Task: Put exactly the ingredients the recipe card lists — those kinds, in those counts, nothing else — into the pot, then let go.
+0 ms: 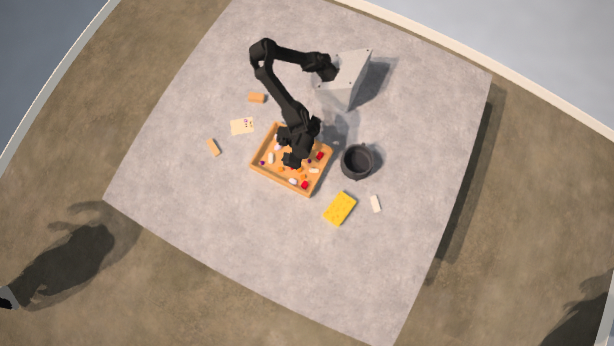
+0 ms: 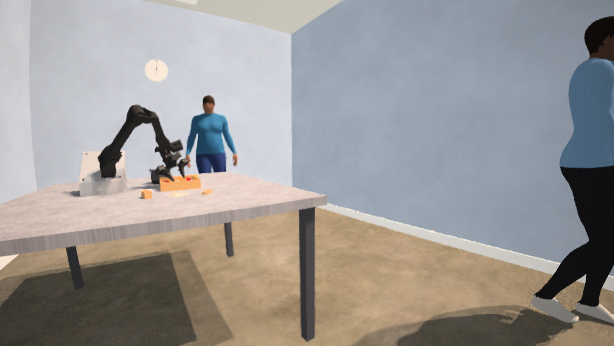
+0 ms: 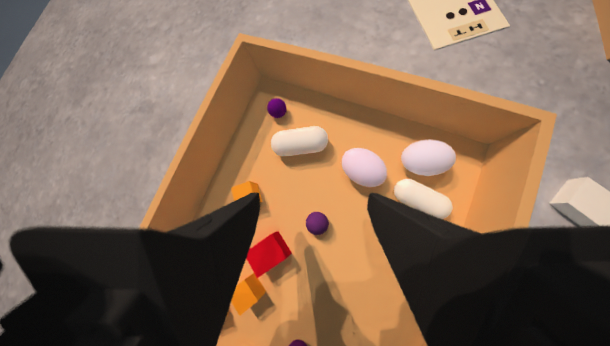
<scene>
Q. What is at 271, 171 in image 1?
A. An orange tray.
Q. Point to an orange tray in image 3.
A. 341, 280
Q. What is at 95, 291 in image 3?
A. My gripper.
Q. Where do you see a dark pot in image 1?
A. At 357, 160
</scene>
